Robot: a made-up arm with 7 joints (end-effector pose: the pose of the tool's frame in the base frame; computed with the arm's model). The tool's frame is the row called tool.
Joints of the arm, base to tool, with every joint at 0 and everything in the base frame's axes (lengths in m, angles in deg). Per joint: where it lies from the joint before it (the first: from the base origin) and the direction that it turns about. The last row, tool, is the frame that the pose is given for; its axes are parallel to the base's.
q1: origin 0 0 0.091 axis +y
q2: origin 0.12 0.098 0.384 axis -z
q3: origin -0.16 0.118 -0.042 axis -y
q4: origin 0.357 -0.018 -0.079 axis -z
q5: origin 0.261 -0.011 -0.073 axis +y
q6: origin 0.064 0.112 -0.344 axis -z
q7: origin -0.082 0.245 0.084 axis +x
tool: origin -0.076 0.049 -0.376
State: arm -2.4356 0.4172 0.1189 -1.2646 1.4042 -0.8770 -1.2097
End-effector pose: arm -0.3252 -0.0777 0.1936 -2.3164 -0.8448 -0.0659
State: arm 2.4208 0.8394 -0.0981 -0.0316 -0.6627 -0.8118 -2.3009
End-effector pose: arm -0.2915 -0.2192 -0.2900 -1.4451 0.4802 2.4012
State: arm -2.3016 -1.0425 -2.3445 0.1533 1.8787 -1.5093 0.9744
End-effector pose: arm 0.1784 0.0768 0.2746 2.0846 0.8713 -0.5888
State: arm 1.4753 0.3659 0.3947 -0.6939 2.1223 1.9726 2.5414
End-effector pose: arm -0.0472 0.1427 -0.4862 -0.4128 0.4808 -0.7686
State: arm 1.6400 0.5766 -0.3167 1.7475 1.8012 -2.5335 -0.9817
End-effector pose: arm -0.0659 0.3061 -0.3888 -0.1592 0.6716 -0.7101
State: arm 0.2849 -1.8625 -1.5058 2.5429 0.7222 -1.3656 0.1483
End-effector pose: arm -0.1197 -0.4970 -0.2574 -0.6838 0.6388 0.4261
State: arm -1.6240 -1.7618 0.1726 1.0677 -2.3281 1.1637 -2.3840
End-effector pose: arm -0.2991 0.6606 0.1461 0.9155 -1.5356 -0.9475
